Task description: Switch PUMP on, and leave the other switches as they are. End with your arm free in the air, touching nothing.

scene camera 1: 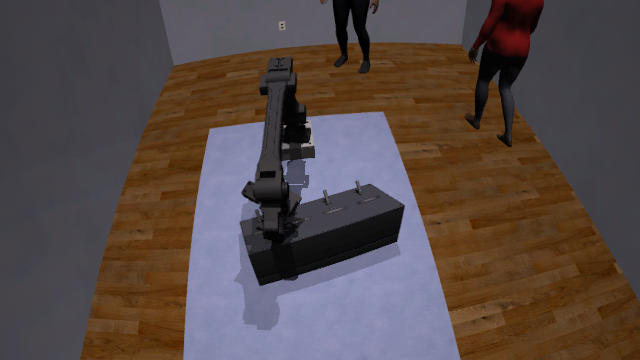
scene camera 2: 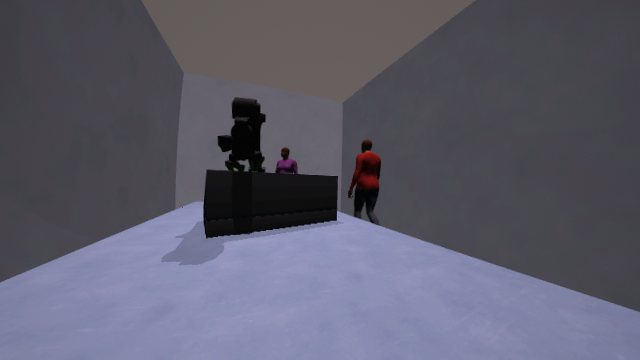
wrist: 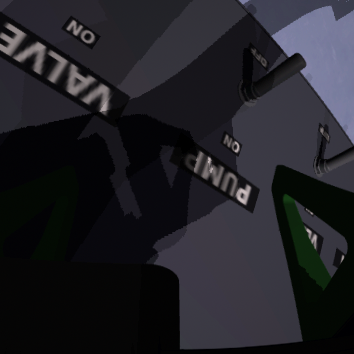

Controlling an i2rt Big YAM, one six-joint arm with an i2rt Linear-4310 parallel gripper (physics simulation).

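Where they show: gripper, fingertip midpoint: [wrist: 174, 176]; arm's base at its link origin: [scene camera 1: 296, 136].
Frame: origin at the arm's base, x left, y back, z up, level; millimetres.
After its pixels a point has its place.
Observation:
A dark switch box [scene camera 1: 330, 235] @[x 194, y -577, z 106 mm] [scene camera 2: 280, 197] @[x 175, y -586, z 46 mm] lies below the arm. In the wrist view, the PUMP label [wrist: 220, 177] @[x 89, y -499, z 68 mm] is partly shadowed, with its ON mark [wrist: 231, 143] @[x 79, y -478, z 54 mm] beside it. The PUMP lever [wrist: 277, 76] @[x 52, y -428, z 56 mm] leans toward its OFF mark [wrist: 259, 56] @[x 47, y -410, z 12 mm]. In scene camera 1 the arm hides this lever. My gripper [wrist: 174, 176] @[x 46, y -529, z 107 mm] [scene camera 2: 246, 167] @[x 46, y -529, z 107 mm] is open and empty, low over the left part of the box. Its fingers stand on the label side of the lever, apart from it. In scene camera 1 the wrist hides the fingertips.
The VALVE label [wrist: 60, 70] @[x -17, y -550, z 67 mm] lies left of PUMP in the wrist view. The VENT lever [wrist: 339, 160] @[x 160, y -380, z 52 mm] stands to the right, beyond the right finger. In scene camera 1, a lever [scene camera 1: 258, 218] @[x -53, y -487, z 49 mm] stands left of the wrist, and two levers [scene camera 1: 326, 196] @[x 163, y -377, z 54 mm] [scene camera 1: 358, 187] @[x 269, y -328, z 52 mm] stand to the right.

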